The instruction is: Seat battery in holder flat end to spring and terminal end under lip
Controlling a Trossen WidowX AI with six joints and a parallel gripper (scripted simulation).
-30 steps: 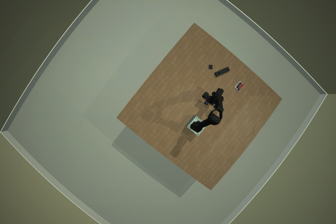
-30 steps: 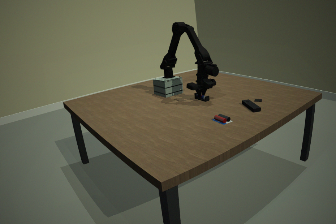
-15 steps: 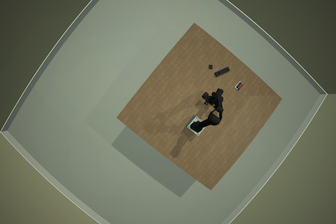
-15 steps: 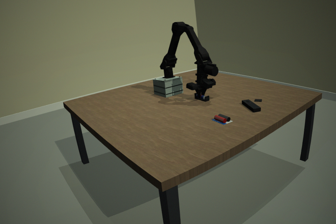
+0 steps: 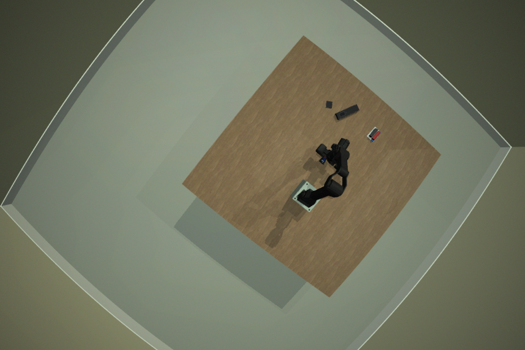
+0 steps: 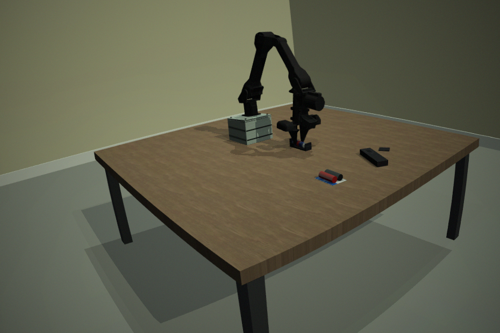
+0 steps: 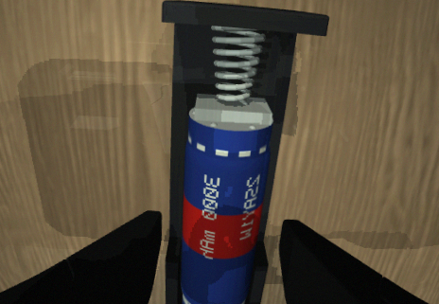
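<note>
Now: the battery right at my gripper tip. The rest, counted from my gripper tip: small card 36 cm ahead, 13 cm to the right, 1 cm below; long black box 33 cm ahead, 11 cm to the left; small black square piece 28 cm ahead, 23 cm to the left, 2 cm below.
</note>
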